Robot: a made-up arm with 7 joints.
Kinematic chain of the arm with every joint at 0, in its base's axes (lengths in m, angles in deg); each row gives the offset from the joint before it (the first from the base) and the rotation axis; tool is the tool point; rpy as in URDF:
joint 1: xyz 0 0 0.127 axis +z
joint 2: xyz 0 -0.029 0.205 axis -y
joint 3: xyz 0 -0.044 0.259 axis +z
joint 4: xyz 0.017 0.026 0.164 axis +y
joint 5: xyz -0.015 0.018 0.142 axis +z
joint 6: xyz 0 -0.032 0.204 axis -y
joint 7: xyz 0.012 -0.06 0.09 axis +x
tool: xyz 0 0 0 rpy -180 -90 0
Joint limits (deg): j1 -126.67..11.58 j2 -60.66..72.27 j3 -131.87..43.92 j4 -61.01..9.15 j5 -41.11..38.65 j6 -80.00..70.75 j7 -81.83..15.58
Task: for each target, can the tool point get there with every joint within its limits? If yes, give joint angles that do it. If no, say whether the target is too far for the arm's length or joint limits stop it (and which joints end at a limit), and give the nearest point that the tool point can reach.
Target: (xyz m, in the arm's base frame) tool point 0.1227 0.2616 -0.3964
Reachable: no: joint limits stop it (at a limit: joint 2, joint 4, joint 5, joint 6) | nearest point 0.2497 0.5323 0.1121 | short by 0.590 m
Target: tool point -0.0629 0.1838 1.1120
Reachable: yes | joints -36.89 6.31 -81.44 -19.40 -2.08 45.05 -20.08
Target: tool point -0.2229 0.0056 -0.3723
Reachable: no: joint limits stop it (at a limit: joint 2, joint 4, joint 5, joint 6) | nearest point -0.5872 0.0148 0.1124 | short by 0.606 m
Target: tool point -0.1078 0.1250 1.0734
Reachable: yes | joints -4.77 -8.89 -50.55 -44.30 24.63 37.64 -22.28
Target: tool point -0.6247 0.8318 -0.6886
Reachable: no: too far | nearest point -0.3942 0.5248 0.1123 | short by 0.888 m
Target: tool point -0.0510 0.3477 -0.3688
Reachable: no: joint limits stop it (at a limit: joint 2, joint 4, joint 5, joint 6) | nearest point -0.0854 0.5821 0.1119 | short by 0.536 m
